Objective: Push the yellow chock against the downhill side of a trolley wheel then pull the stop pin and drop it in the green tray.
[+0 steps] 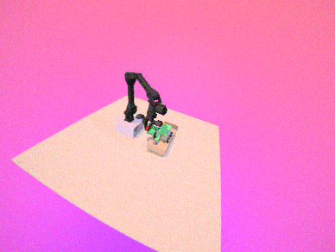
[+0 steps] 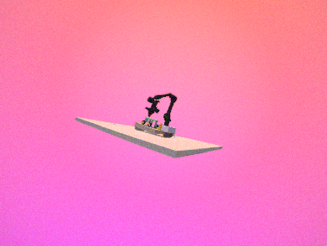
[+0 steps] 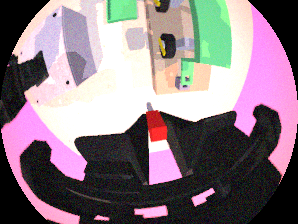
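The yellow chock lies 6 cm ahead of my gripper tip, 22 cm to the left of it and 9 cm below it. The rest, counted from my gripper tip: trolley (10 cm ahead, 12 cm to the left, 7 cm below); red-headed stop pin (right at my gripper tip).
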